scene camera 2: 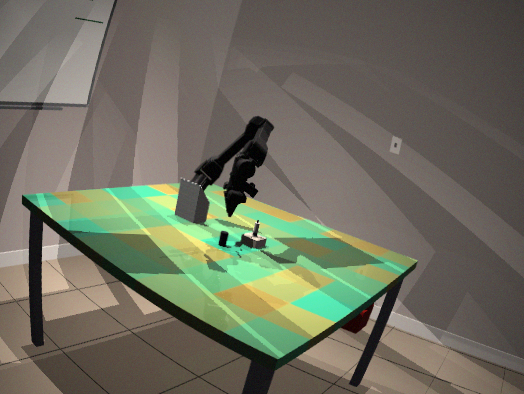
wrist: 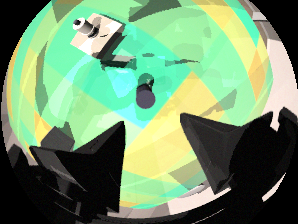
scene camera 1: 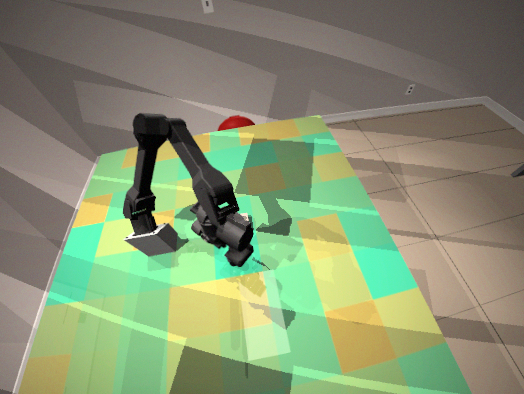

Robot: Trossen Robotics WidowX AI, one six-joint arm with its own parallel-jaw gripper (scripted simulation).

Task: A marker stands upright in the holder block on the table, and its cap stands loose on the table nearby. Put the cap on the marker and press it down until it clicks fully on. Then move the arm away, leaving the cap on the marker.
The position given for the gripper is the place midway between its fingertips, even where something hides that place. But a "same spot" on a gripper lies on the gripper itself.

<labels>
gripper: scene camera 2; wrist 152, 121; scene camera 1
same spot on gripper: (scene camera 1: 238, 258) = (scene camera 2: 232, 191)
</labels>
